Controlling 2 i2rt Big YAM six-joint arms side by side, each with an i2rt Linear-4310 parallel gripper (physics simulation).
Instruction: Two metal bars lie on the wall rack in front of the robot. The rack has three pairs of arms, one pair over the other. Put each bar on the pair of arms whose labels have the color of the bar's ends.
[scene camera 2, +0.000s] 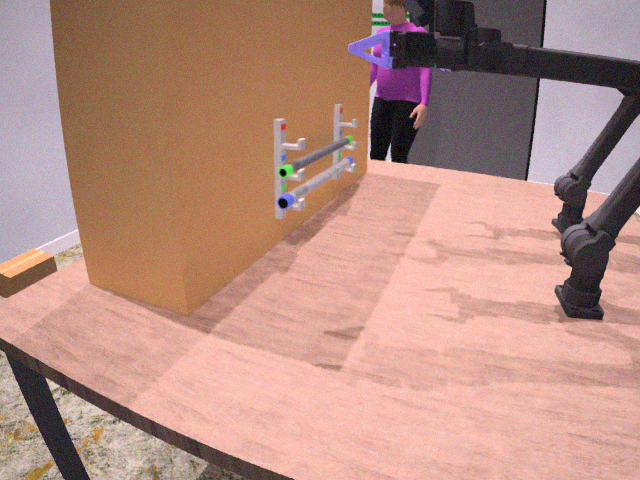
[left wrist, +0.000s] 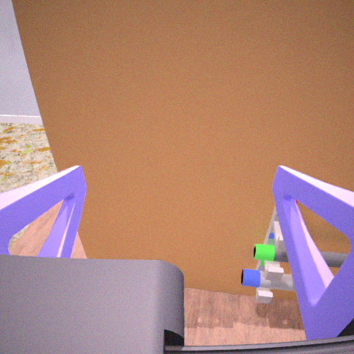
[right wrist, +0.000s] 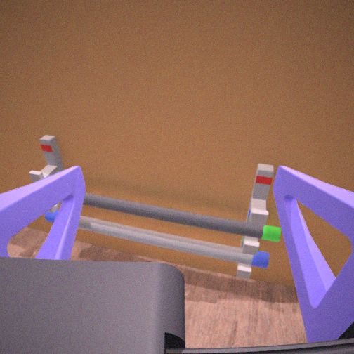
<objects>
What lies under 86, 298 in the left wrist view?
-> My left gripper.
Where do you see a blue-ended pale bar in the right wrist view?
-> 225, 252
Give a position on a brown wall panel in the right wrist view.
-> At 177, 111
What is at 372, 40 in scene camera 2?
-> My left gripper.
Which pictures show the green-ended dark bar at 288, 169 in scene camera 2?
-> Scene camera 2, the left wrist view and the right wrist view: all of them.
</objects>
